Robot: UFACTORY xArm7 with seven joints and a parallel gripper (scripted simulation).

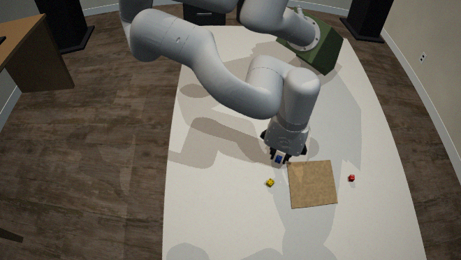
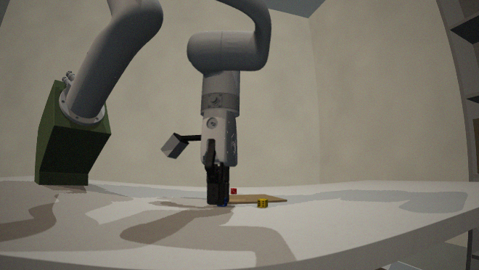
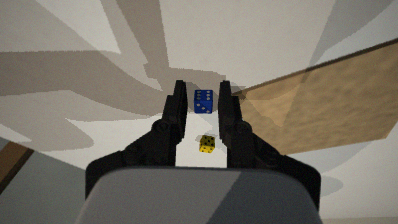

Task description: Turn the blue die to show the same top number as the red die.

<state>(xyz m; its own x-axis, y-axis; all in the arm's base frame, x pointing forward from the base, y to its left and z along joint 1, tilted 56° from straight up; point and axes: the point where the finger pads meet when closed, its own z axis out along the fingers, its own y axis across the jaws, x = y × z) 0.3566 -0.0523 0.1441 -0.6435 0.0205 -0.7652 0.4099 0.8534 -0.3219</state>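
The blue die is 10 mm ahead of my hand and 20 mm below it. The rest, counted from my hand: mat: 90 mm ahead, 80 mm to the left, 20 mm below; then red die: 110 mm ahead, 210 mm to the left, 20 mm below; then yellow die: 70 mm ahead, 40 mm to the right, 20 mm below.
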